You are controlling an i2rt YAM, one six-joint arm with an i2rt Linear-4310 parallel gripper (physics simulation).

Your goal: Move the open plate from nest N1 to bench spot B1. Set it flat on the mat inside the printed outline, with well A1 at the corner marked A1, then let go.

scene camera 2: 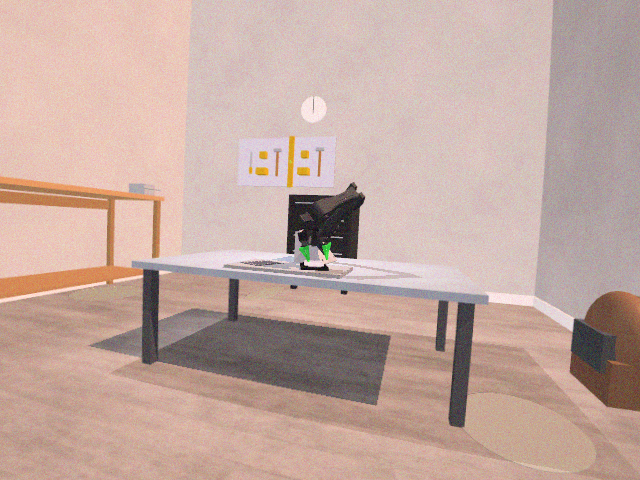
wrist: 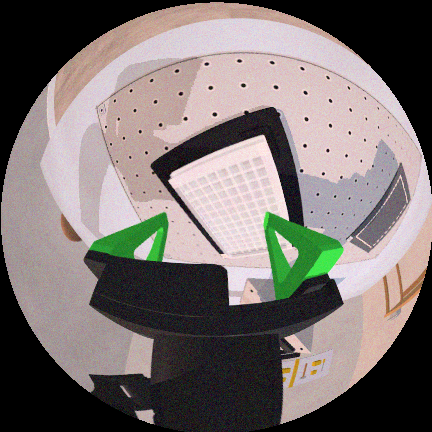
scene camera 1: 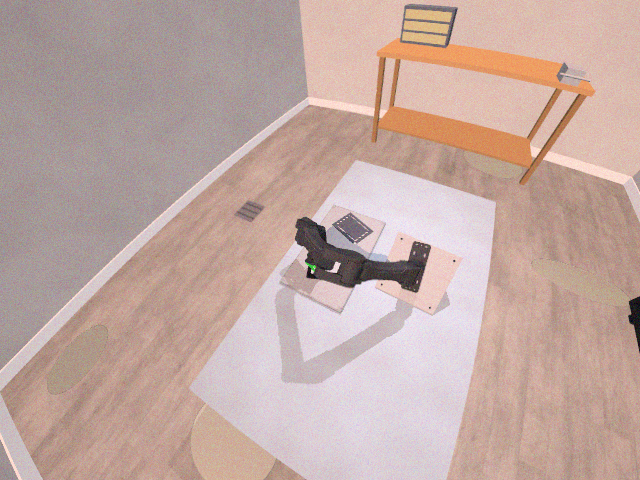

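Where they show: gripper, fingertip midpoint: point(scene camera 2: 317, 261) point(wrist: 215, 217); arm's base, origin of the base link: point(scene camera 1: 415, 267).
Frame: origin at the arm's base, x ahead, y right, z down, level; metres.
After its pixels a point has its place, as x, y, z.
The open white plate point(wrist: 232, 200) {0.373, -0.095, 0.083} with its grid of wells sits in the black nest point(wrist: 215, 139) {0.423, -0.103, 0.097} point(scene camera 2: 314, 267) {0.428, -0.112, 0.096}; in scene camera 1 the arm mostly hides both. My gripper point(wrist: 215, 217) {0.362, -0.110, 0.075} point(scene camera 1: 310, 266) {0.362, -0.110, 0.075} point(scene camera 2: 315, 259) {0.362, -0.110, 0.075} is open, with its green fingers wide apart. It is low over the nest; in the wrist view the near part of the plate shows between and beyond the fingertips, and no grip on it shows. The dark mat of spot B1 point(scene camera 1: 352, 227) {0.331, 0.174, 0.106} point(wrist: 382, 217) {0.331, 0.154, 0.107} point(scene camera 2: 261, 262) {0.326, 0.177, 0.107}, with its dashed white outline, lies on the same board, to the right in the wrist view. Corner marks are too small to read.
The perforated board point(wrist: 320, 160) {0.402, -0.011, 0.108} point(scene camera 1: 325, 299) {0.293, -0.227, 0.108} point(scene camera 2: 341, 272) {0.441, -0.232, 0.106} carries the nest and mat on the pale table point(scene camera 1: 372, 372) {0.021, -0.409, 0.121} point(scene camera 2: 206, 258) {0.237, 0.531, 0.121}. The arm's base stands on a second board point(scene camera 1: 442, 268) {-0.094, 0.015, -0.029}. An orange workbench point(scene camera 1: 485, 59) point(scene camera 2: 62, 187) stands apart from the table.
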